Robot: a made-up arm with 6 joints.
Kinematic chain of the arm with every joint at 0, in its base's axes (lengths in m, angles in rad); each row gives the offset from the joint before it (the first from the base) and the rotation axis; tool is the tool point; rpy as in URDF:
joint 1: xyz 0 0 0.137 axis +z
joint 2: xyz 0 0 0 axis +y
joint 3: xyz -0.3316 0 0.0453 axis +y
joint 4: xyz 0.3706 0 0.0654 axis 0.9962 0 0.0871
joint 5: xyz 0 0 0 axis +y
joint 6: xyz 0.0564 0 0.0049 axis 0.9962 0 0.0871
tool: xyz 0 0 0 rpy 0 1.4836 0
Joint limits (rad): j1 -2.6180..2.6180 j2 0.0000..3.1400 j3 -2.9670..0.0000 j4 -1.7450..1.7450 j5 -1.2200..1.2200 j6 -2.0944..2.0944
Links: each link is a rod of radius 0.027 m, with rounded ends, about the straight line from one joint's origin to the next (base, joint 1, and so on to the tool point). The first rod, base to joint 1, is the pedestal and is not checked.
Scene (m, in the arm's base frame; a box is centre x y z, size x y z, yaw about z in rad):
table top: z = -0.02
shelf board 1: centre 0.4 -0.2 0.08 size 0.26 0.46 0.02 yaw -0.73
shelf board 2: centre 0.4 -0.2 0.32 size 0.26 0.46 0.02 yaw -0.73
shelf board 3: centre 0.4 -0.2 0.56 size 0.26 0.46 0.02 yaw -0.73
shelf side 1: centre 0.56 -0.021 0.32 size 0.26 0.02 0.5 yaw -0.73
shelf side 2: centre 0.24 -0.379 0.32 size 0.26 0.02 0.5 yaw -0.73
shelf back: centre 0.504 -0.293 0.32 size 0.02 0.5 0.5 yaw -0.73
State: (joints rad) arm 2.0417 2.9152 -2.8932 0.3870 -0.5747 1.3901
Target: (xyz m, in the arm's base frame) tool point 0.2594 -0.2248 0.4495
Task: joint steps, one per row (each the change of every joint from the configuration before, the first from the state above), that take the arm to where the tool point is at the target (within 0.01 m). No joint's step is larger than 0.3 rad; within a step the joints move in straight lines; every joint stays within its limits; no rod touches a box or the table.
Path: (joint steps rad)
1: -0.2802 -0.2480 0.2550 0.0502 -0.0606 0.0000
2: -0.2802 -0.2481 0.2549 0.0501 -0.0606 0.0000
3: -0.2803 -0.2480 0.2550 0.0502 -0.0607 0.0000
4: -0.2802 -0.2481 0.2549 0.0502 -0.0606 0.0000
5: -0.2802 -0.2480 0.2550 0.0501 -0.0606 0.0000
6: -0.2802 -0.2481 0.2549 0.0502 -0.0606 0.0000
7: -0.2802 -0.2480 0.2550 0.0502 -0.0607 0.0000
8: -0.2803 -0.2480 0.2550 0.0501 -0.0606 0.0000
9: -0.2802 -0.2481 0.2549 0.0502 -0.0606 0.0000
10: -0.0641 0.2749 -0.1740 -0.0022 0.0404 0.0000
11: -0.0642 0.2750 -0.1740 -0.0022 0.0403 0.0000

